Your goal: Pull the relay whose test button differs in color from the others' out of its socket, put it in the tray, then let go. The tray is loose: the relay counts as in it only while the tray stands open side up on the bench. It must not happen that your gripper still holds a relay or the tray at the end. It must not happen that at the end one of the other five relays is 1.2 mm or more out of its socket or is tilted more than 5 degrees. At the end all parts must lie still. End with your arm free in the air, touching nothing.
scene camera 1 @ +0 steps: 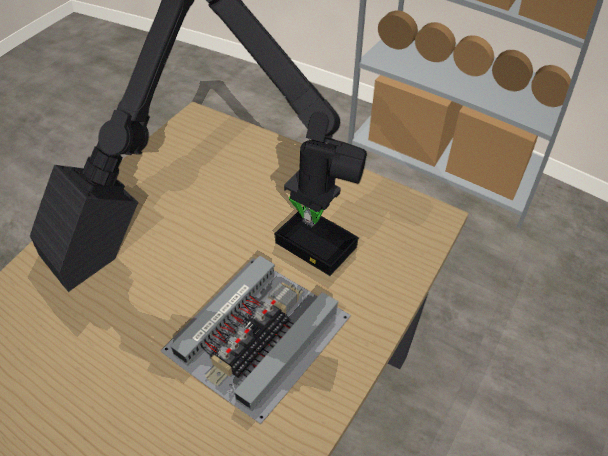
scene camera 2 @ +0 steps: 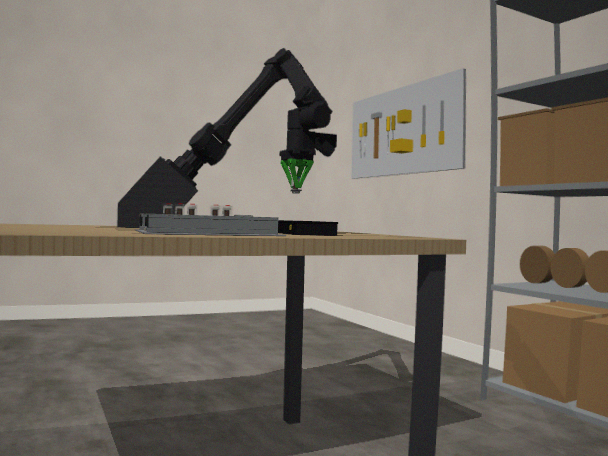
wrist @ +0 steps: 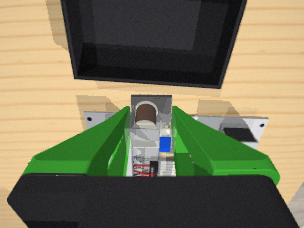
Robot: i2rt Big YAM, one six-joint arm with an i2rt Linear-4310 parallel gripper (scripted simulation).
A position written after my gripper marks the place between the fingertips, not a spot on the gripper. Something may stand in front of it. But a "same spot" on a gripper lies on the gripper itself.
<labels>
my gripper: scene camera 1; scene camera 2; wrist 151, 114
black tray: scene camera 1; scene camera 2; wrist 175, 50
same spot on black tray: point(scene camera 2: 284, 226) = point(scene camera 1: 294, 249)
same spot on my gripper: point(scene camera 1: 296, 200) = point(scene camera 2: 282, 158)
</labels>
